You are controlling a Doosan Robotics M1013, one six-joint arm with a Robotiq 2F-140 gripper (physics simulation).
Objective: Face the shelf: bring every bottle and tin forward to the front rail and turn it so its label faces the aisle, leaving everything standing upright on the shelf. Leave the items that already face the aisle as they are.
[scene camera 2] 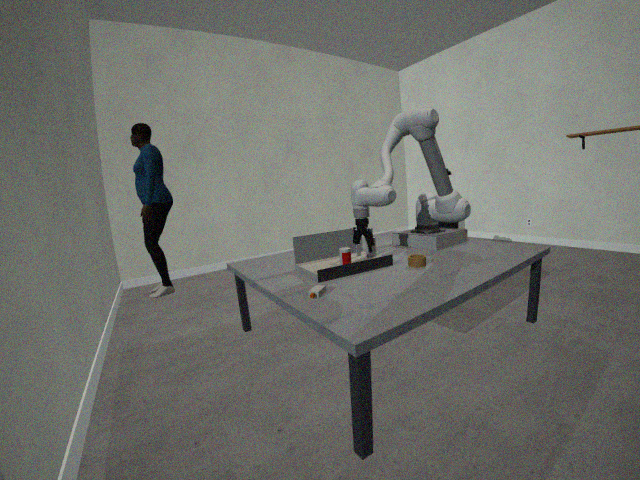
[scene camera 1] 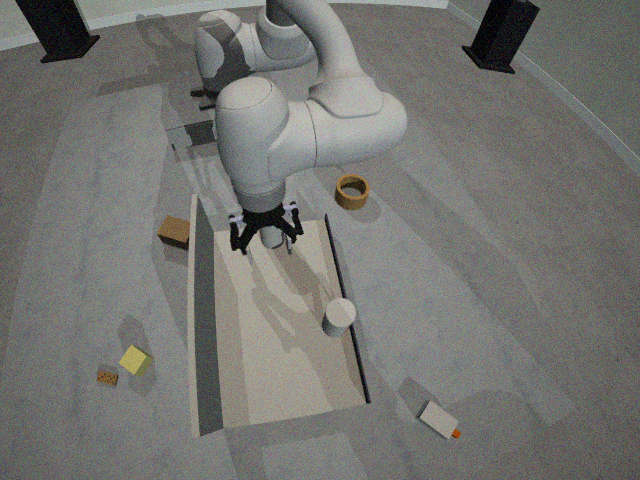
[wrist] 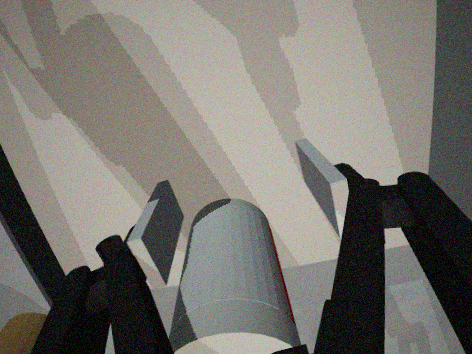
Labels:
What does the white box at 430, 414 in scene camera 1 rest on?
The table.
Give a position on a beige shelf board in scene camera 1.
At 275, 362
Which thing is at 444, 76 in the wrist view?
A back wall.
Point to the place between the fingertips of the gripper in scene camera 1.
269, 253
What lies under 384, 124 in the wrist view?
A beige shelf board.

